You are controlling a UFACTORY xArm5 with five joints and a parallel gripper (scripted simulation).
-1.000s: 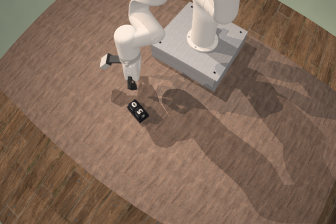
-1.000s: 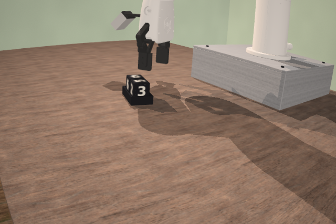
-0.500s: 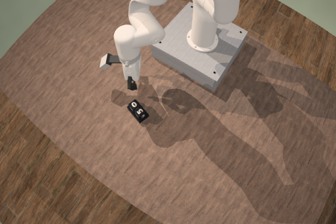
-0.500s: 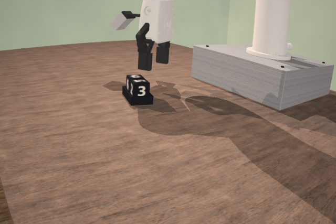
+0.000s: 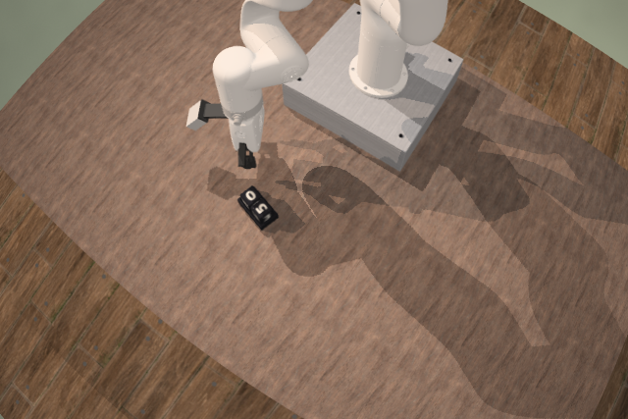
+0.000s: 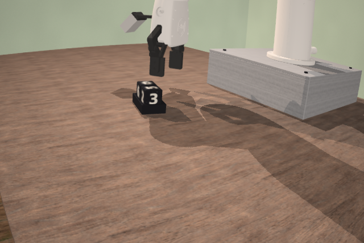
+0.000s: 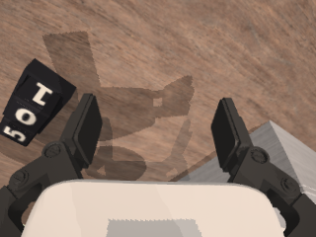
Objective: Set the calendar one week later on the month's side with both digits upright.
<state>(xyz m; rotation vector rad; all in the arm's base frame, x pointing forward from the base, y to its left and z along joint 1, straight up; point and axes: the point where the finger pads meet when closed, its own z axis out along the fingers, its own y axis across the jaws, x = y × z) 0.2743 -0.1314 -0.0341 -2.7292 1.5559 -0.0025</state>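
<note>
My gripper is now 10 cm short of the cube, 10 cm to the right of it and 3 cm above it. Also, from my hand: tray: 9 cm ahead, 8 cm to the left, 4 cm below.
</note>
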